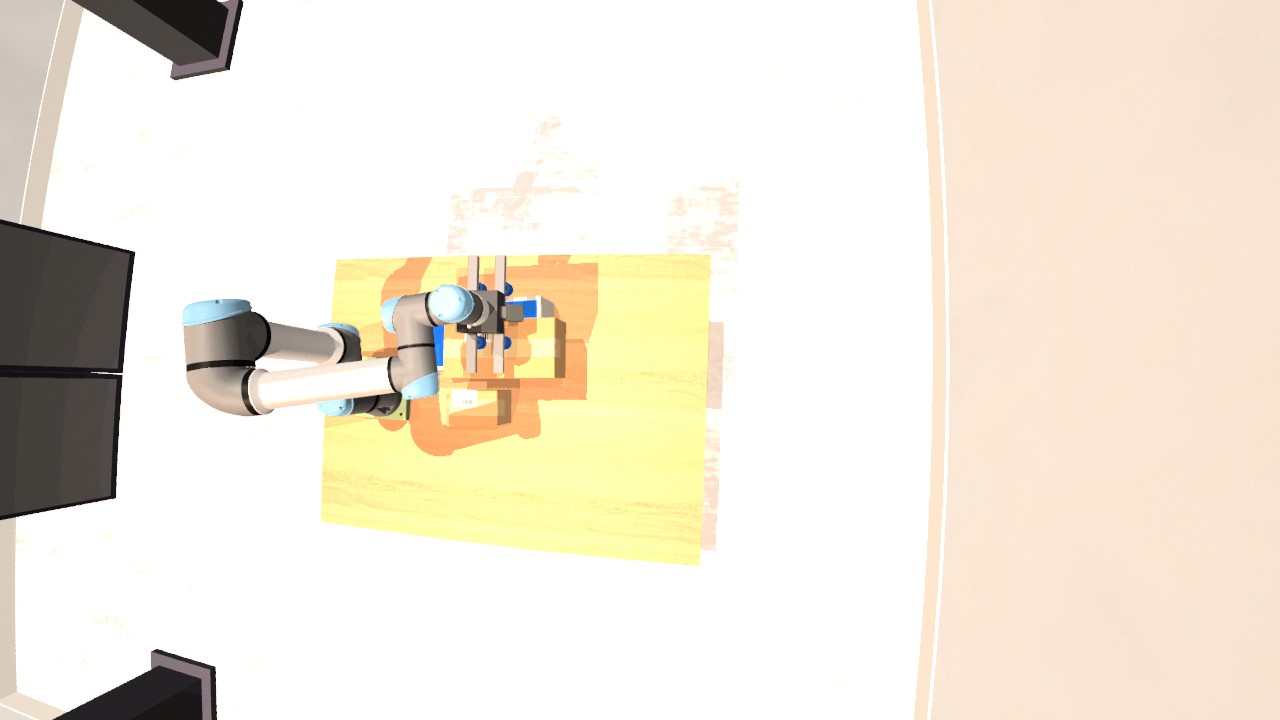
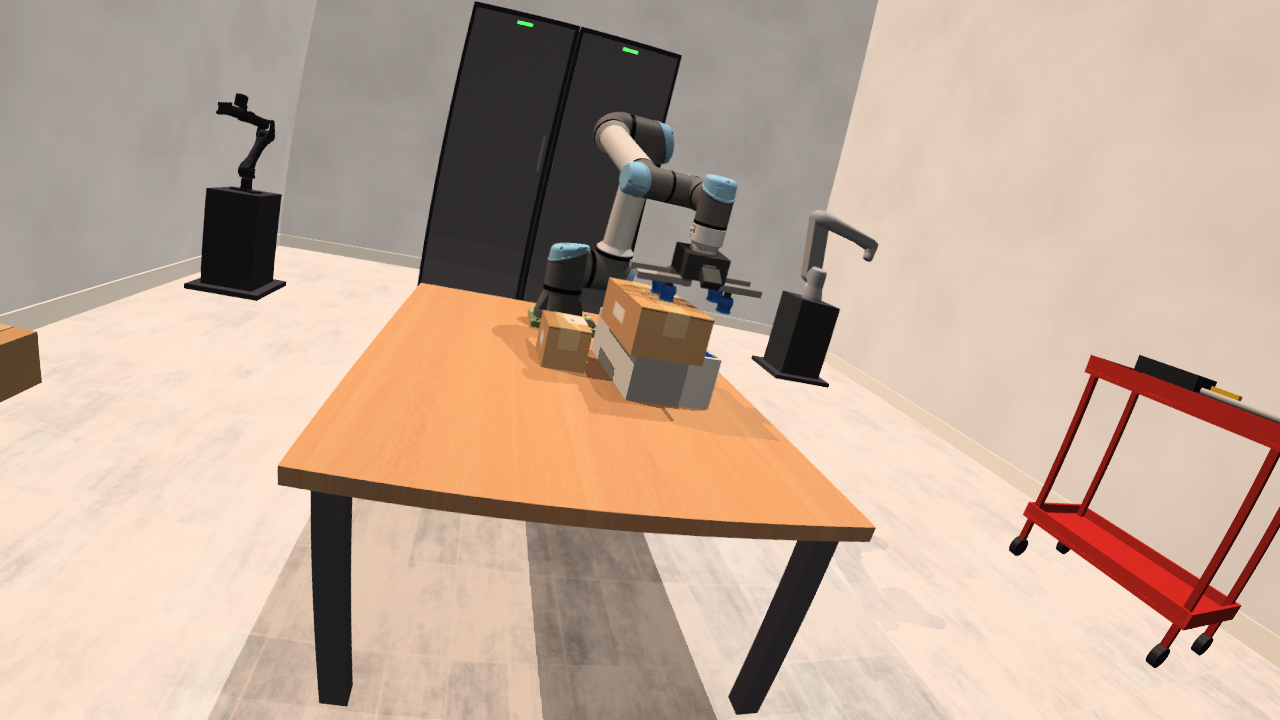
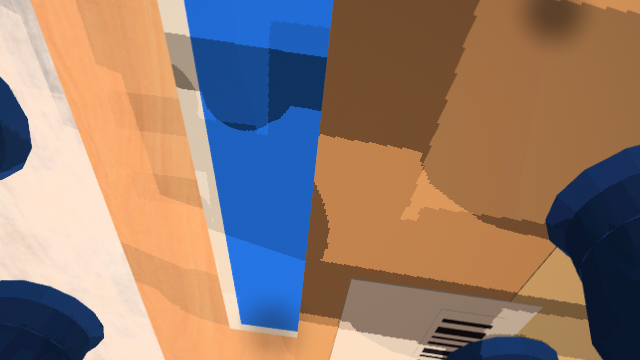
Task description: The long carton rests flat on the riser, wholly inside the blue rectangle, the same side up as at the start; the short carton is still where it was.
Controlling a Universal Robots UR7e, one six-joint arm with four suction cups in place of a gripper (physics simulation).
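Places are measured from the arm's base along level axes (x ahead, y left, z up), in centimetres.
Where they show: end effector, tool point: (image 2: 690, 301) (image 3: 279, 269).
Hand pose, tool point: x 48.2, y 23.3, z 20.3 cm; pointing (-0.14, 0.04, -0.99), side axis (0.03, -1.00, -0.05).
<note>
Each offset is from my tool point to the top centre of the thing. "spot": to the spot under its first point. Level surfaces: height alone.
The long carton @[dx +1.6, dy -8.3, dz -0.2 cm] (image 2: 656, 322) (image 1: 543, 349) (image 3: 409, 193) lies flat on the grey riser @[dx -8.2, dy -3.7, dz -10.2 cm] (image 2: 656, 380), label side up. It covers part of the blue rectangle (image 3: 262, 186) (image 1: 539, 307), and a blue strip shows along one long side. The riser's pale rim @[spot: dx -9.1, dy +5.7, dz -10.2 cm] (image 3: 208, 193) shows beyond the strip. The short carton @[dx -10.9, dy -25.2, dz -12.2 cm] (image 2: 563, 340) (image 1: 470, 403) stands on the table right beside the riser. My suction gripper (image 2: 690, 293) (image 1: 492, 315) hangs close over the far end of the long carton, holding nothing. I cannot tell whether the dark blue cups (image 3: 502, 348) touch the carton.
The wooden table @[dz -22.2 cm] (image 2: 485, 433) (image 1: 625, 465) carries the riser and cartons near the arm's base (image 2: 563, 279). A black cabinet (image 2: 532, 155) stands behind. Other arms on black pedestals (image 2: 799, 333) (image 2: 237, 236) and a red cart (image 2: 1082, 480) stand on the floor.
</note>
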